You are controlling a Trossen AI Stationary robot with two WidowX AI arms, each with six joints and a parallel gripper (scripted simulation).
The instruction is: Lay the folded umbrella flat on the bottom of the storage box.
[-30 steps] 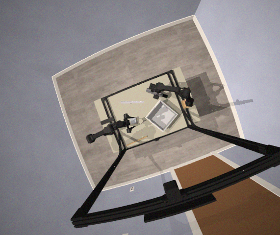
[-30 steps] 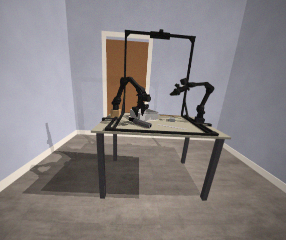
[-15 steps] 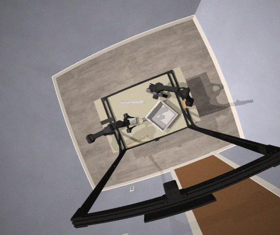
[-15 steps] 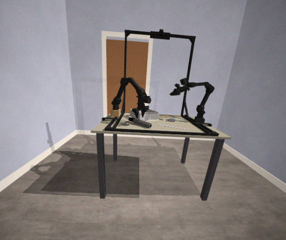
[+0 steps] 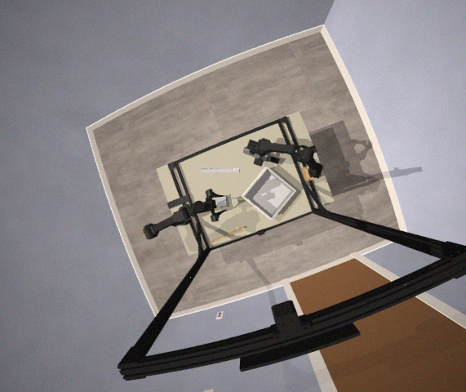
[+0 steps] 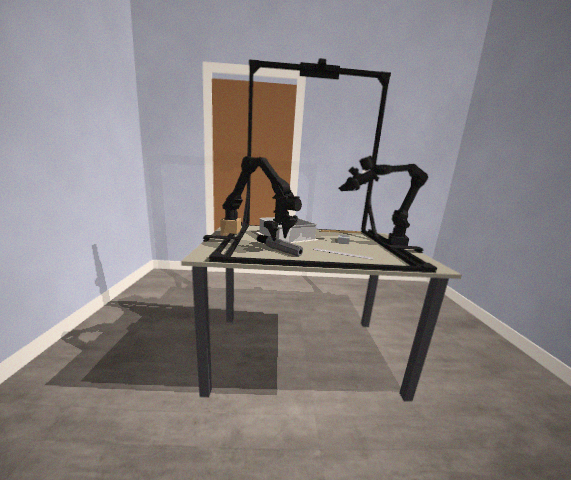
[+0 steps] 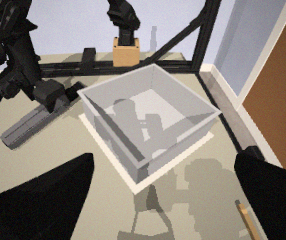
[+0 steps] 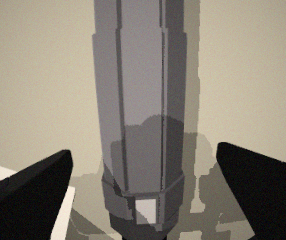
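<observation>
My right gripper is now 60 mm above the folded umbrella. Round my right hand: storage box: 290 mm behind, 40 mm to the left, 40 mm below; then white ruler: 330 mm to the left, 90 mm below; then grey cube: 230 mm behind, 390 mm to the left, 70 mm below.
</observation>
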